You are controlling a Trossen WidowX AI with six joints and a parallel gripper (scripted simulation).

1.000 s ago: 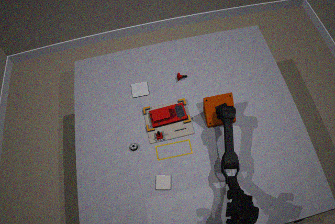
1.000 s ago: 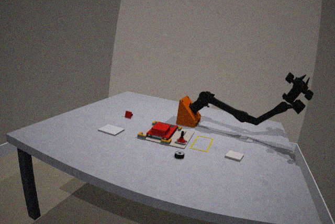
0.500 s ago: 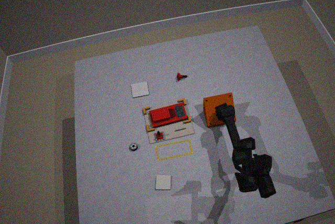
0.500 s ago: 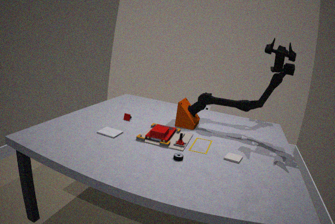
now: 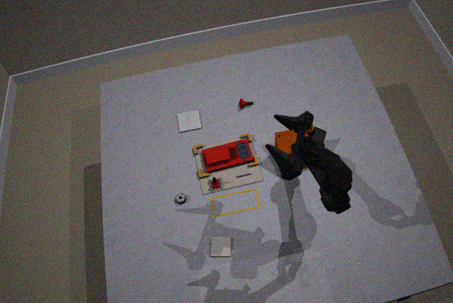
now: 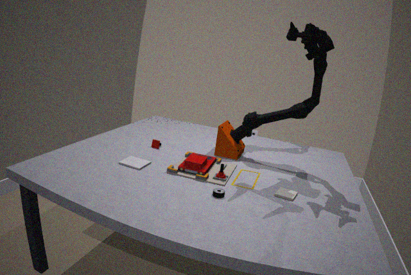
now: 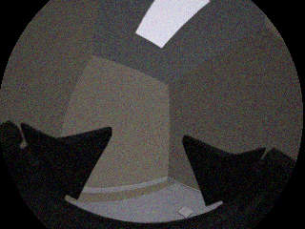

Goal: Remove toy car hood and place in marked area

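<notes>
The hood lies 620 mm below my gripper tip, 340 mm to the right of it and 110 mm ahead of it. From my gripper tip the other things lie so: wheel 650 mm below, 310 mm ahead, 220 mm to the right.
</notes>
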